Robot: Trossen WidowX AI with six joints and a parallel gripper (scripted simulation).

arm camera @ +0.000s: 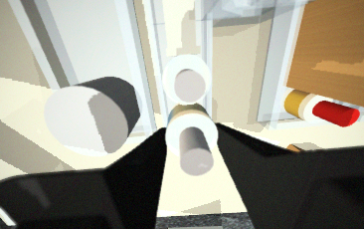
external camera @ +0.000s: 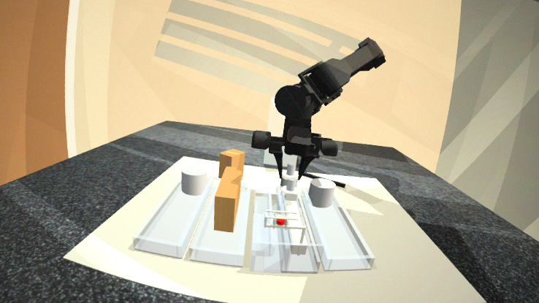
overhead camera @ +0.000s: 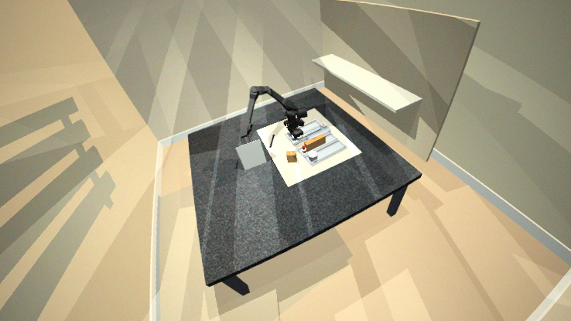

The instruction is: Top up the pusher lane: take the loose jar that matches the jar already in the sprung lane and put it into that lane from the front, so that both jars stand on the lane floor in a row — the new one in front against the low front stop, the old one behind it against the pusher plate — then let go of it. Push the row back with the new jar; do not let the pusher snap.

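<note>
Right now my gripper tip is 15 cm short of the sprung lane, 2 cm to the left of it and 3 cm above it. Round my gripper tip: black rod (14 cm behind, 11 cm to the left, 5 cm below); red mark (22 cm ahead, 3 cm to the right, 2 cm above).
</note>
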